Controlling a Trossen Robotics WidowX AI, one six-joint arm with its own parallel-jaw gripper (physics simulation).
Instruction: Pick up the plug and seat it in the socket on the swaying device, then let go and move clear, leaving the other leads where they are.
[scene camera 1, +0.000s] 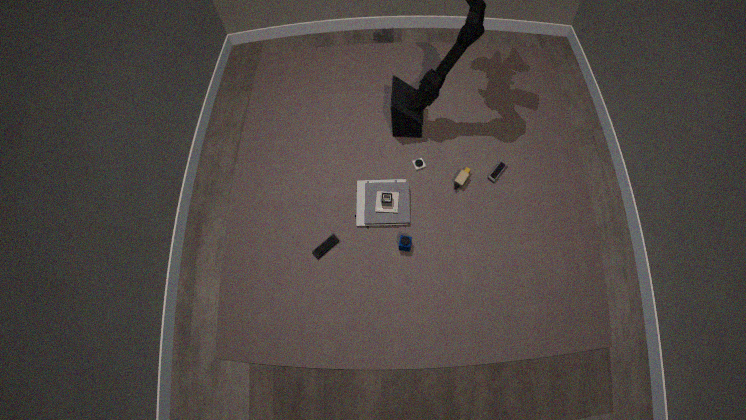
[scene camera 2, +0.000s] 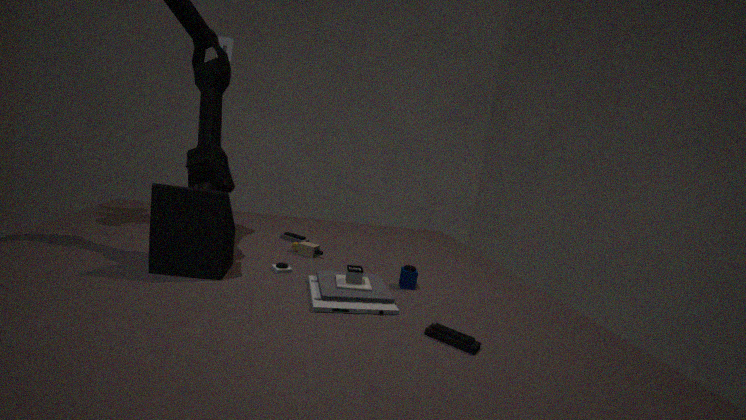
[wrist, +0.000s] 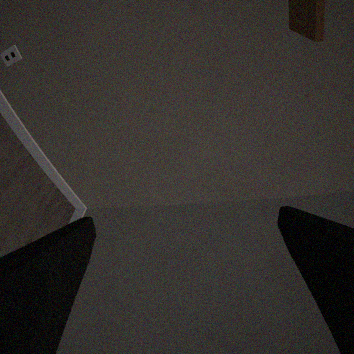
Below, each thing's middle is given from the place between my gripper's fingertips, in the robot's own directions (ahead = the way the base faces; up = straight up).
Labels:
Right now my hand is 690 mm short of the device (scene camera 2: 353, 291), 290 mm to the left of it and 620 mm above it. From my hand the other things lie so: black bar (scene camera 2: 461, 341) 830 mm ahead, 470 mm to the right, 640 mm below.

